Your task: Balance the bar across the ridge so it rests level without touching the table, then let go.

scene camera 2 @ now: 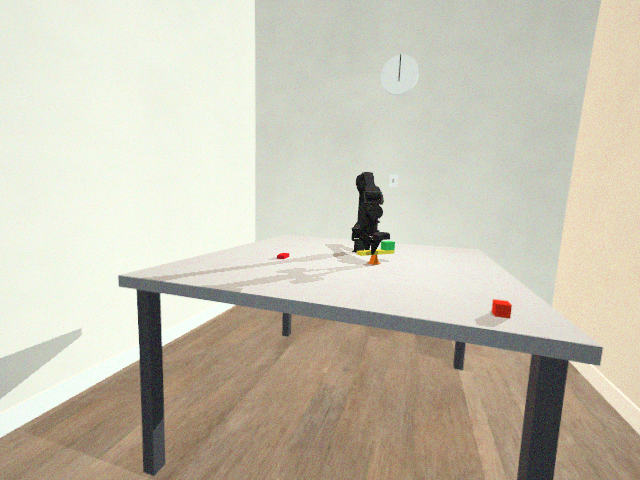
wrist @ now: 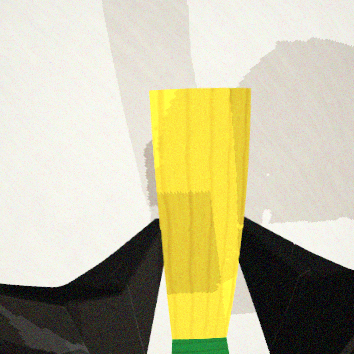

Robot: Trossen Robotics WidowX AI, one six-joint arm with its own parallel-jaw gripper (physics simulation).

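Places are measured from the arm's base along level axes (x ahead, y left, z up), in metres.
Where they show: gripper, fingertip midpoint: (scene camera 2: pixel 369 254) (wrist: pixel 198 225).
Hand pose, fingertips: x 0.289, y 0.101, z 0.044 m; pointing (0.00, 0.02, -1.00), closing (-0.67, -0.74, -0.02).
Note:
Each offset is from my fingertips to the top centre of the thing. Level surfaces: height alone.
The yellow bar (scene camera 2: pixel 363 253) (wrist: pixel 200 150) carries a green block {dx -0.076, dy +0.067, dz +0.050 m} (scene camera 2: pixel 387 245) (wrist: pixel 200 346) on its right part in the scene view; the block's edge shows at the bottom of the wrist view. My gripper (scene camera 2: pixel 374 251) (wrist: pixel 198 225) is shut on the bar, with one black finger on each side of it. The bar is roughly level and above the table. The small orange ridge {dx -0.019, dy +0.017, dz -0.006 m} (scene camera 2: pixel 374 260) stands on the table and appears right under the held part of the bar in the scene view. I cannot tell whether they touch. The ridge does not show in the wrist view.
A flat red block {dx +0.047, dy -0.391, dz -0.028 m} (scene camera 2: pixel 282 255) lies on the table {dz -0.044 m} (scene camera 2: pixel 413 289) to the left of the arm. A red cube {dx +0.451, dy +0.399, dz -0.011 m} (scene camera 2: pixel 501 308) sits near the table's front right corner. Shadows of the arm fall across the table to the left.

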